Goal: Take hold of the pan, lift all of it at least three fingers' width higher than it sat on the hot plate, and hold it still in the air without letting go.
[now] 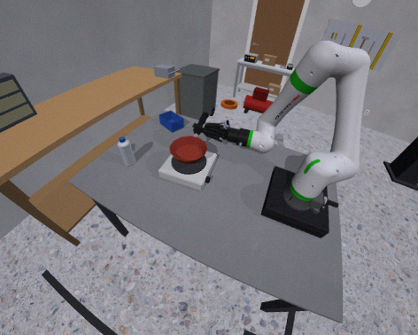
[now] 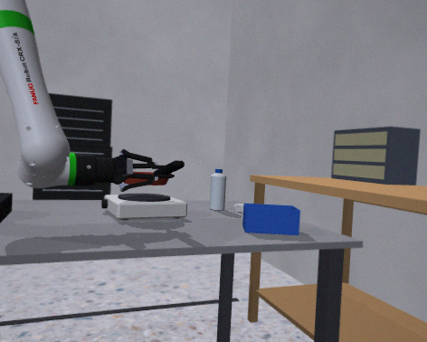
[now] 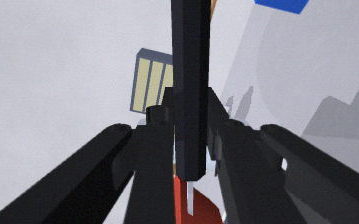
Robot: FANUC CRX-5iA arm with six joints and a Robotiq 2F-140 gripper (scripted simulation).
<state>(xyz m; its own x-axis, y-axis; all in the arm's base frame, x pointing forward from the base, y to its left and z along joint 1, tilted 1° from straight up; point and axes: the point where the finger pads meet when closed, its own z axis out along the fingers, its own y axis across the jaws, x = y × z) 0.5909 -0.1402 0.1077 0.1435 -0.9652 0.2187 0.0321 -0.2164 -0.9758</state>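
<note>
The pan lies 10 cm to the left of my hand, 2 cm below it and 1 cm behind it. The rest, counted from my hand: hot plate 16 cm to the left, 13 cm below, 4 cm behind; white bottle 31 cm ahead, 28 cm to the left, 8 cm below.
</note>
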